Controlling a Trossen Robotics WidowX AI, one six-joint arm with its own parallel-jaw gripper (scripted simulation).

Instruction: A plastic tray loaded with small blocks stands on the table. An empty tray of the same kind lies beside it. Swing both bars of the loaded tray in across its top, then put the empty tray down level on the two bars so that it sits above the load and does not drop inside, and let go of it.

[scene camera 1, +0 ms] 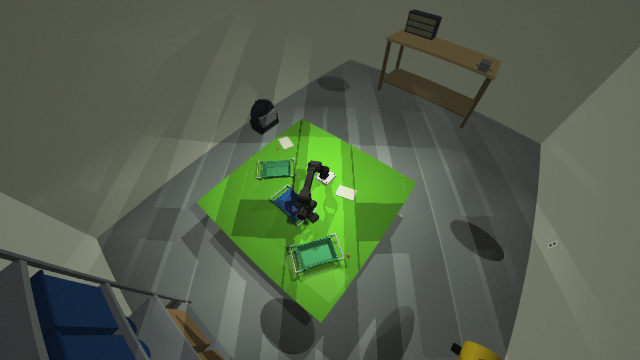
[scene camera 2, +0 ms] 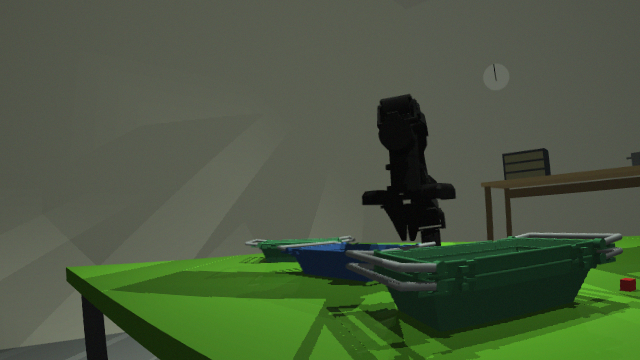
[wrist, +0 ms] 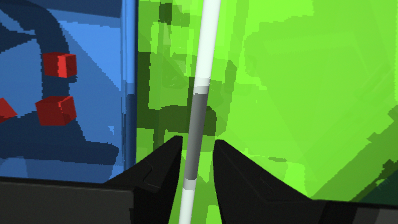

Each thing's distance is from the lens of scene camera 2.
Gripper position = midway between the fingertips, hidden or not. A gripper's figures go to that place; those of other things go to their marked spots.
gripper point(scene camera 2: 408, 240): 73 cm
green tray point(scene camera 2: 269, 247): 111 cm
